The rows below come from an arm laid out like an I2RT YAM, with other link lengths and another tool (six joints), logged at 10 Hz.
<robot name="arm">
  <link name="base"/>
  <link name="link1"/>
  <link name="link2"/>
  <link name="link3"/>
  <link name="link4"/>
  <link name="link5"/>
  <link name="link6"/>
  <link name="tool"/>
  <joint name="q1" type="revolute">
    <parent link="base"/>
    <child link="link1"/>
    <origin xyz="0 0 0.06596"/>
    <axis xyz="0 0 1"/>
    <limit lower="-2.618" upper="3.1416"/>
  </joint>
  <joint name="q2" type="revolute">
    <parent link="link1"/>
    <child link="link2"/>
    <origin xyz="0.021 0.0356 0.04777"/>
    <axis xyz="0 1 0"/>
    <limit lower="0" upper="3.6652"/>
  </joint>
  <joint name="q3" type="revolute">
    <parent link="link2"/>
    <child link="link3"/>
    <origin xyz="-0.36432 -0.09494 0"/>
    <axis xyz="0 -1 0"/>
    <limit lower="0" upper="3.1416"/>
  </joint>
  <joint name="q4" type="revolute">
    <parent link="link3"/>
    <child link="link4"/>
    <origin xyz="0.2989 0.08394 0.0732"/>
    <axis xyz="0 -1 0"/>
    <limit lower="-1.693" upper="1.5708"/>
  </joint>
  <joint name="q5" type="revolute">
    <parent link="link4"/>
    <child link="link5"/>
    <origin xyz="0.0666 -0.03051 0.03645"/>
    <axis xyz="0 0 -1"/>
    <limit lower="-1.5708" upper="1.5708"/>
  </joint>
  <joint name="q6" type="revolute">
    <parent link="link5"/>
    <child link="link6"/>
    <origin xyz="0.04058 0 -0.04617"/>
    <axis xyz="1 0 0"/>
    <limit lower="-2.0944" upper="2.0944"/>
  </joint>
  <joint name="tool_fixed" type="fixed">
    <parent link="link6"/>
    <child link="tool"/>
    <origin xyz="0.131 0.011 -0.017" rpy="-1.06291 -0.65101 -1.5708"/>
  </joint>
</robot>
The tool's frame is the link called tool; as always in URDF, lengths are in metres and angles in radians.
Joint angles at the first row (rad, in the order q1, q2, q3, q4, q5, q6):
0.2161, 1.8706, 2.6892, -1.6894, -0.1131, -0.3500
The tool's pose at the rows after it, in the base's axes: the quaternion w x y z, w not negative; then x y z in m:
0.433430, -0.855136, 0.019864, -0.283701, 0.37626, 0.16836, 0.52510
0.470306, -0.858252, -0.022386, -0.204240, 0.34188, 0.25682, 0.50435
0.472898, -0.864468, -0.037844, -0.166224, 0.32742, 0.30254, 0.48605
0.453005, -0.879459, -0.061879, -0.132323, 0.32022, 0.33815, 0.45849
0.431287, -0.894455, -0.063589, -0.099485, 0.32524, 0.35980, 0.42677
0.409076, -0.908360, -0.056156, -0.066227, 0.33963, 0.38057, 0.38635
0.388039, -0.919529, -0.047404, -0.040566, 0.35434, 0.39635, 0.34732
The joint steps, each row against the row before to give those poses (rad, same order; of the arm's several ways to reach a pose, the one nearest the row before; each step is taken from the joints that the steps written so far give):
0.1595, 0.0038, -0.0134, 0.0001, 0.0004, 0.0385
0.2063, 0.0232, -0.0515, 0.0156, -0.0378, 0.0847
0.1034, 0.0435, -0.0038, 0.0057, 0.0031, 0.0473
0.0771, 0.0603, 0.0000, -0.0084, 0.0213, 0.0000
0.0252, 0.0675, 0.0000, -0.0129, 0.0000, 0.0000
0.0057, 0.0854, 0.0000, 0.0004, -0.0091, 0.0000
0.0000, 0.0790, 0.0000, 0.0068, -0.0035, 0.0000

